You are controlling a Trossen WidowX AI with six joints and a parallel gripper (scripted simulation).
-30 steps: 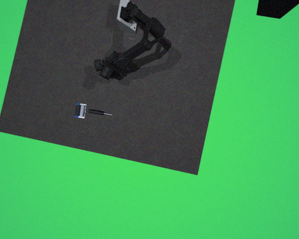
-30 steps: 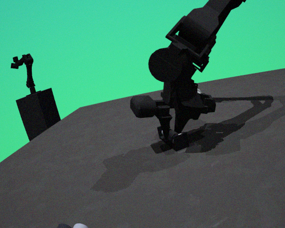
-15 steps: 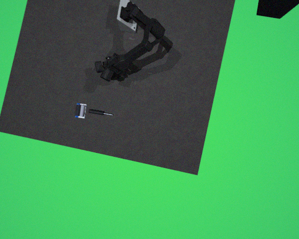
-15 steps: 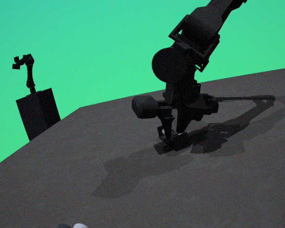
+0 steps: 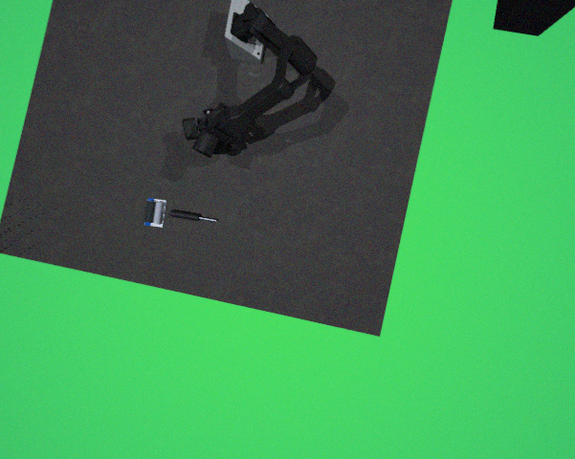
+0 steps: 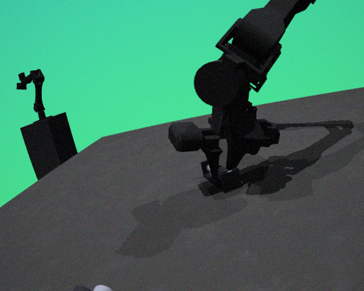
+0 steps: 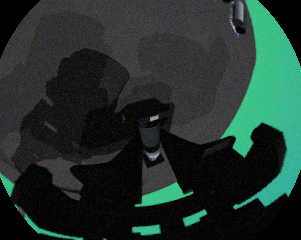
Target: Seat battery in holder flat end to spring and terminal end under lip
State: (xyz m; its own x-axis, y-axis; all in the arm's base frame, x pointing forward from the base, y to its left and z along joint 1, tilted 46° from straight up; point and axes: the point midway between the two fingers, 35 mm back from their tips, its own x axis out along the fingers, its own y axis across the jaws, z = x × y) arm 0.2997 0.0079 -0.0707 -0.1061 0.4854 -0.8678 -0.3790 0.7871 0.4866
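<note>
Now: the battery 1 cm above my gripper tip. The rest, counted from my gripper tip: screwdriver 30 cm ahead.
</note>
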